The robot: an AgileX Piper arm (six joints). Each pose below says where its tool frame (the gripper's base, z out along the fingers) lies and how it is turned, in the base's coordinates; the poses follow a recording.
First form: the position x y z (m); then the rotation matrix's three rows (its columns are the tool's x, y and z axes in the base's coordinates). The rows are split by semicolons.
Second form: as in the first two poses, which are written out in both.
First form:
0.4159, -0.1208, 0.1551; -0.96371, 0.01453, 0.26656; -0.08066, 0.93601, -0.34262; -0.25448, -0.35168, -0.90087
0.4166, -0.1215, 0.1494; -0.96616, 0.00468, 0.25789; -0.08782, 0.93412, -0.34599; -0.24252, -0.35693, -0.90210
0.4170, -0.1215, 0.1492; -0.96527, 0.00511, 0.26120; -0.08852, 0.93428, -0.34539; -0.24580, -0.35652, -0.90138
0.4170, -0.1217, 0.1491; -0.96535, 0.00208, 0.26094; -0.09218, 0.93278, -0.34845; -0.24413, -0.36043, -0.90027
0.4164, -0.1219, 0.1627; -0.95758, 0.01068, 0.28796; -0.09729, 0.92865, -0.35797; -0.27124, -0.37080, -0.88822
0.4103, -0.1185, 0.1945; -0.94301, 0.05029, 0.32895; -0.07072, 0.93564, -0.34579; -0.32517, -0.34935, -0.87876
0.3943, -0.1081, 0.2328; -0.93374, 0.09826, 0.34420; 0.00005, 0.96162, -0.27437; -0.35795, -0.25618, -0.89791
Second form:
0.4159, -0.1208, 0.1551, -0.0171, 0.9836, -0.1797, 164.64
0.4166, -0.1215, 0.1494, -0.0215, 0.9831, -0.1817, 165.26
0.4170, -0.1215, 0.1492, -0.0216, 0.9831, -0.1816, 165.06
0.4170, -0.1217, 0.1491, -0.0233, 0.9828, -0.1834, 165.11
0.4164, -0.1219, 0.1627, -0.0225, 0.9816, -0.1895, 163.45
0.4103, -0.1185, 0.1945, -0.0053, 0.9833, -0.1819, 160.57
0.3943, -0.1081, 0.2328, 0.0257, 0.9900, -0.1385, 159.23

